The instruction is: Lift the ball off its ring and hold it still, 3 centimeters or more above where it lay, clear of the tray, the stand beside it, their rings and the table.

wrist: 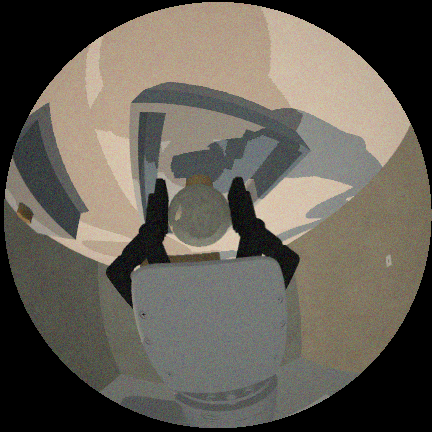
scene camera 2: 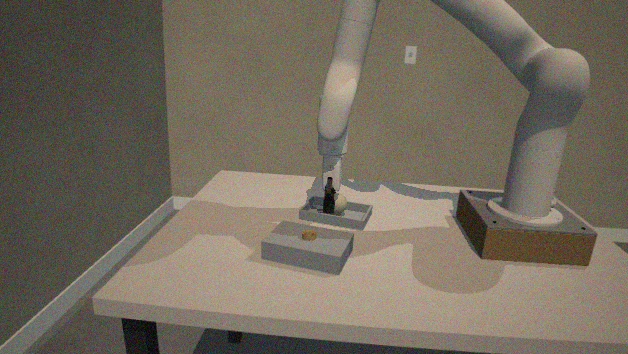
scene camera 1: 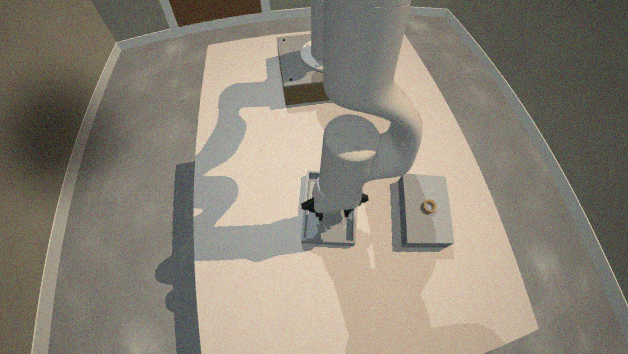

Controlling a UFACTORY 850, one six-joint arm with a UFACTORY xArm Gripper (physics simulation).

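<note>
The pale, greenish-grey ball (scene camera 2: 341, 204) (wrist: 200, 215) is at its ring (wrist: 199, 178) inside the grey tray (scene camera 1: 329, 244) (scene camera 2: 332, 221) (wrist: 210, 98). The orange-brown ring shows at the ball's upper edge in the wrist view; any gap between them cannot be seen. My gripper (scene camera 1: 333, 217) (scene camera 2: 328, 210) (wrist: 198, 186) points down into the tray, with one black finger against each side of the ball. It is shut on the ball. The arm hides the ball in scene camera 1. The fingertips reach low inside the tray walls.
The grey stand (scene camera 1: 420, 230) (scene camera 2: 305, 252) (wrist: 45, 175) is a low block beside the tray, with an orange ring (scene camera 1: 424, 207) (scene camera 2: 309, 238) (wrist: 25, 213) on top. The robot's base box (scene camera 1: 306, 94) (scene camera 2: 537, 245) stands farther along the table. Tray walls surround the fingers.
</note>
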